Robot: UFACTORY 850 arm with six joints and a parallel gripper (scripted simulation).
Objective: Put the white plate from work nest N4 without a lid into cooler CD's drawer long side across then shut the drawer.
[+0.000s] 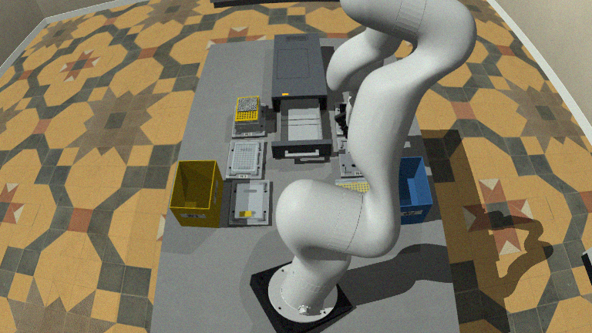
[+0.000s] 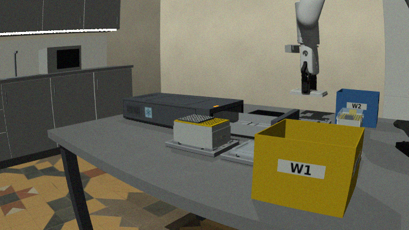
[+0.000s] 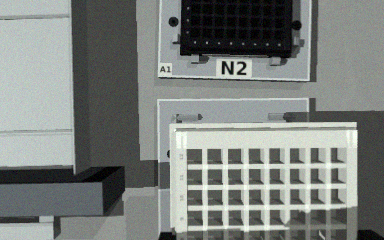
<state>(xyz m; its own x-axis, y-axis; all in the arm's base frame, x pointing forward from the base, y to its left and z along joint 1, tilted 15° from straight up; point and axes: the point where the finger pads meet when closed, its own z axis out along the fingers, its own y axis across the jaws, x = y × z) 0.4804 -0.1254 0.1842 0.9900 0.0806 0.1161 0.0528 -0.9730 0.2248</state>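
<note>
The drawer is 19 cm to the left of my hand, 13 cm ahead of it and 9 cm below it. Round my hand: work nest N4: 12 cm below; blue bin W2: 18 cm behind, 14 cm to the right, 9 cm below; white plate: 1 cm below.
</note>
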